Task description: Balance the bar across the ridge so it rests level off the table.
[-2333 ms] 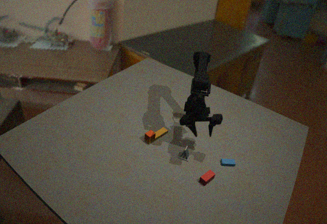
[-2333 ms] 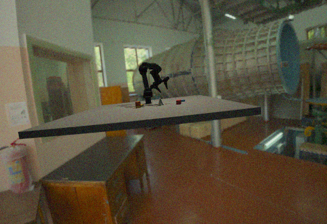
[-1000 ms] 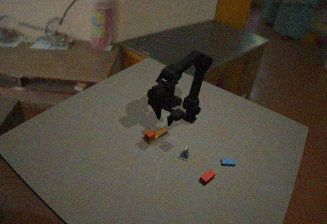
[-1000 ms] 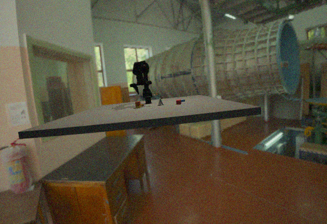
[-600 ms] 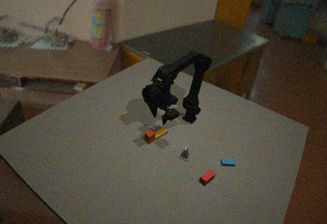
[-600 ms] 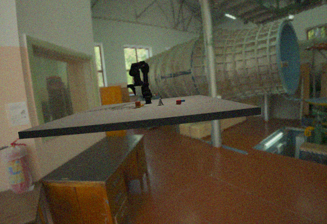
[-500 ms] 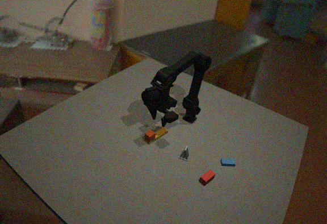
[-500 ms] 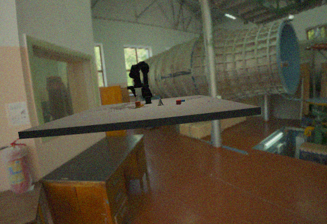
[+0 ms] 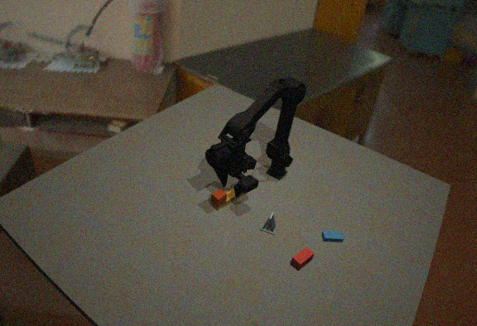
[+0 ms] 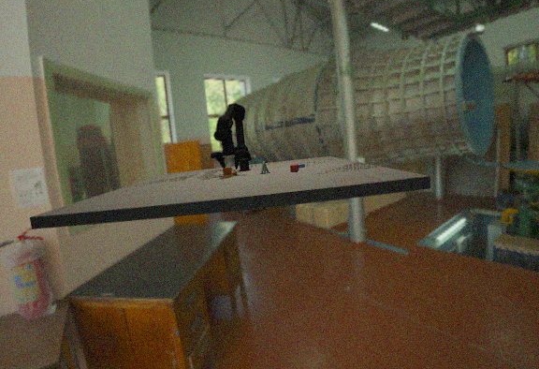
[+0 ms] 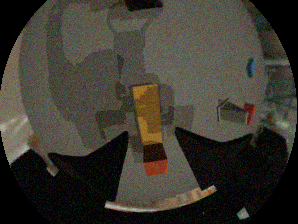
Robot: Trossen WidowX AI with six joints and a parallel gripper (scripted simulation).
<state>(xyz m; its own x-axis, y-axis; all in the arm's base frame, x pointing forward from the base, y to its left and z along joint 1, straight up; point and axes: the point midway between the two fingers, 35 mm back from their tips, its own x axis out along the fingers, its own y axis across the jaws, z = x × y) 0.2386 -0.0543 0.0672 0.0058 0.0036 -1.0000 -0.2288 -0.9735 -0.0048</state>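
Right now the bar is 3 cm ahead of my gripper tip, 1 cm to the right of it and 1 cm below it. From my gripper tip the other things lie so: red block (33 cm to the left, 9 cm ahead, 2 cm below); blue block (37 cm to the left, 6 cm behind, 2 cm below).
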